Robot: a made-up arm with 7 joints.
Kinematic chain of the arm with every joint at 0, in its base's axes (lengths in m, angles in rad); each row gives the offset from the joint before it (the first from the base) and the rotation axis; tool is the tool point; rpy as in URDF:
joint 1: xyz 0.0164 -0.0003 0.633 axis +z
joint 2: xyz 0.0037 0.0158 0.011 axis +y
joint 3: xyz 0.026 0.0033 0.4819 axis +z
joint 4: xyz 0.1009 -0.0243 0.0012 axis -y
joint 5: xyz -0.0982 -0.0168 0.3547 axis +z
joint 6: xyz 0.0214 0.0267 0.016 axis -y
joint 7: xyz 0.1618 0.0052 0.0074 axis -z
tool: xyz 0.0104 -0.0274 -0.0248 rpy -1.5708 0 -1.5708
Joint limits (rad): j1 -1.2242..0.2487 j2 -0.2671..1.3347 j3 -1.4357..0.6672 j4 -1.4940..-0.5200 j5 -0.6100..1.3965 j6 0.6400..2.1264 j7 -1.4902..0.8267
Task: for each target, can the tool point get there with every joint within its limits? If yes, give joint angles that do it. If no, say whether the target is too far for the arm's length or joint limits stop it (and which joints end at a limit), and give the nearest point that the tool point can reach.
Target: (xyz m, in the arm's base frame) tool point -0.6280 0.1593 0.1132
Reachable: no: joint limits stop it (at a limit: joint 1, joint 2, joint 4, joint 6) | nearest point -0.2385 -0.6294 0.3949 | short by 0.924 m
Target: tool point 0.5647 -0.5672 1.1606
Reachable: yes | joints -0.0052 0.4712 -1.2098 -1.3457 0.8593 1.6004 -1.3054
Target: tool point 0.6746 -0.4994 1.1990
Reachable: yes | joints -0.5326 0.4731 -0.0792 -0.7098 -0.3946 1.0733 -0.3740
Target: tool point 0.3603 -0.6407 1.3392
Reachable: yes | joints -0.8848 0.2871 -0.3212 -0.9293 0.9863 1.5631 0.1886
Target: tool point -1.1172 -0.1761 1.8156
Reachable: no: too far | nearest point -0.5486 -0.0879 1.4514 | short by 0.681 m
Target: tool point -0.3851 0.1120 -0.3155
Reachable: no: joint limits stop it (at a limit: joint 1, joint 2, joint 4, joint 6) | nearest point 0.0101 -0.5894 0.2007 | short by 0.956 m
